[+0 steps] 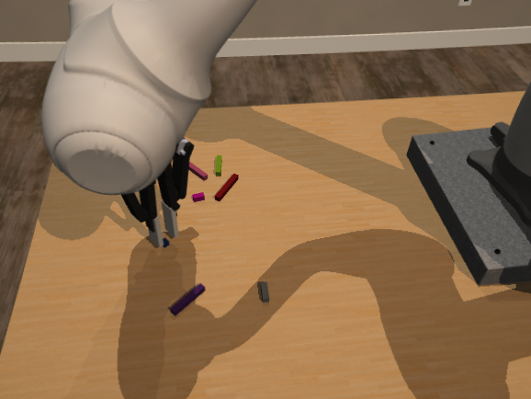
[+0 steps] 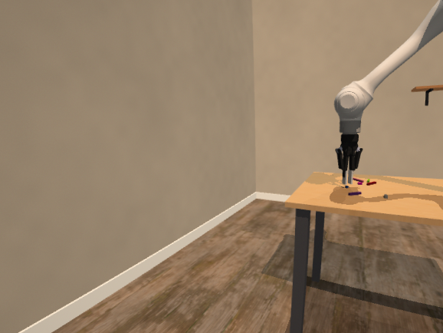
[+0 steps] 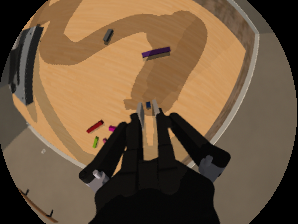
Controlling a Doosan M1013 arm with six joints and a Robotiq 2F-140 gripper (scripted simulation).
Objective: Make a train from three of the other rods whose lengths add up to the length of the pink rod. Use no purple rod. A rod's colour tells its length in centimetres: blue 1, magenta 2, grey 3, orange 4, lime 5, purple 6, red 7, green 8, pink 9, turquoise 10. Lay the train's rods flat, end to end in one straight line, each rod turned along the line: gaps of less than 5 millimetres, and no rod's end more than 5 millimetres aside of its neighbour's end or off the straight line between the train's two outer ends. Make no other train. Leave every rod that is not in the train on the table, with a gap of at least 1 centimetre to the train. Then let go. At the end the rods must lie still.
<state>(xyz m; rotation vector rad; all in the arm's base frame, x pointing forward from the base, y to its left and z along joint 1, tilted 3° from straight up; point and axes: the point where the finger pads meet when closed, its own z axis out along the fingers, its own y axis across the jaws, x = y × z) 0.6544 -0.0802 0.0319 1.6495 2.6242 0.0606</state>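
Right now the blue rod is 50 mm below my hand. The rest, counted from my hand: magenta rod 90 mm to the right, 70 mm behind, 50 mm below; purple rod 120 mm to the left, 50 mm below, 10 mm behind; red rod 130 mm behind, 100 mm to the right, 50 mm below.
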